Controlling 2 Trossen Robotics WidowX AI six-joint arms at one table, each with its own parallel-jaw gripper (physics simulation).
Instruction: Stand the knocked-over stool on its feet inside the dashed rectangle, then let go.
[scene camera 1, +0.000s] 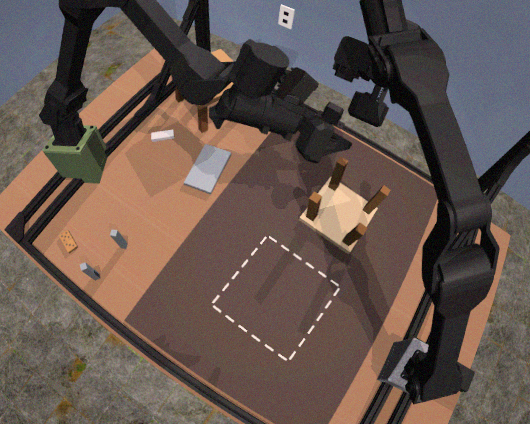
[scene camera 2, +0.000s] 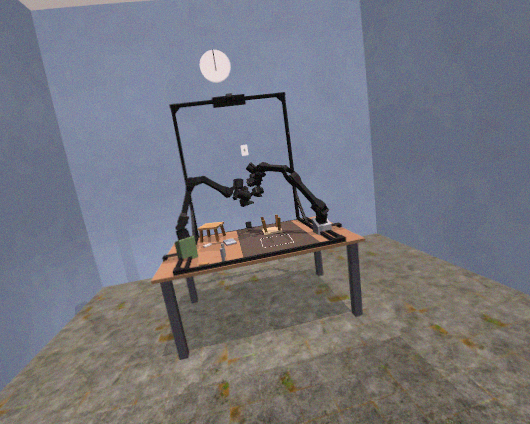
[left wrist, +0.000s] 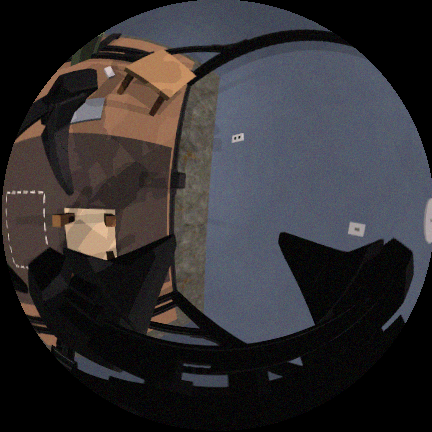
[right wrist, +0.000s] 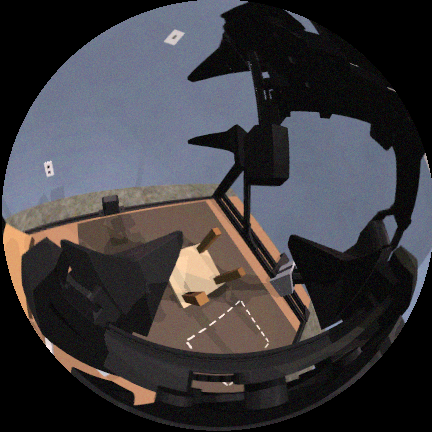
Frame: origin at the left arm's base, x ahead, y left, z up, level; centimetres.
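Where they show: left gripper, between the fingertips: (left wrist: 228, 238) (right wrist: 188, 107); right gripper, between the fingertips: (scene camera 1: 338, 135) (scene camera 2: 257, 199) (left wrist: 41, 237) (right wrist: 237, 238); left arm's base, origin of its link: (scene camera 1: 421, 369) (scene camera 2: 321, 220) (right wrist: 293, 275); right arm's base, origin of its link: (scene camera 1: 69, 137) (scene camera 2: 184, 239).
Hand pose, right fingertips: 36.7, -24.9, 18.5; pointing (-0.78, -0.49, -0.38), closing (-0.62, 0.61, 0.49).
Note:
Things, the pixels of their top centre, and the offset from my right fingertips, as dx, dy, dz. "*": a spot on its surface instead.
- knocked-over stool, centre of its top: (right wrist: 210, 259) (scene camera 1: 352, 193) (left wrist: 84, 251) (scene camera 2: 270, 217) -7.3, -0.3, -14.9
- dashed rectangle, a spot on its surface: (scene camera 1: 269, 237) (left wrist: 43, 194) * +4.0, +13.0, -26.0
- upright stool, centre of its top: (scene camera 1: 210, 74) (left wrist: 164, 68) (scene camera 2: 210, 225) +36.8, -13.1, -15.2
- grey slab, centre of its top: (scene camera 1: 207, 167) (left wrist: 82, 109) +25.5, +5.2, -25.4
- white block, centre of its top: (scene camera 1: 162, 134) (left wrist: 109, 70) +41.4, +3.1, -25.2
- orange domino, centre of its top: (scene camera 1: 67, 240) +43.4, +38.8, -25.6
The knocked-over stool (scene camera 1: 345, 205) (scene camera 2: 271, 231) (left wrist: 90, 235) (right wrist: 195, 270) lies upside down on the dark mat, its pale seat down and brown legs pointing up. It is behind and outside the dashed rectangle (scene camera 1: 268, 237) (left wrist: 37, 192) (right wrist: 241, 301). My left gripper (scene camera 1: 357, 85) (left wrist: 228, 238) (right wrist: 188, 107) is open and empty, high above and behind the stool, with its fingers pointing toward the wall side. My right gripper (right wrist: 237, 238) is open and empty, above and behind the stool, left of my left gripper in scene camera 1. My right gripper's near finger hides part of the seat in the right wrist view.
An upright stool (scene camera 2: 212, 226) (left wrist: 161, 72) stands at the back left, partly hidden by my right arm in scene camera 1. A grey slab (scene camera 1: 208, 169) and a white block (scene camera 1: 162, 135) lie near it. Two small grey blocks (scene camera 1: 118, 239) (scene camera 1: 89, 271) and an orange domino (scene camera 1: 68, 241) are front left.

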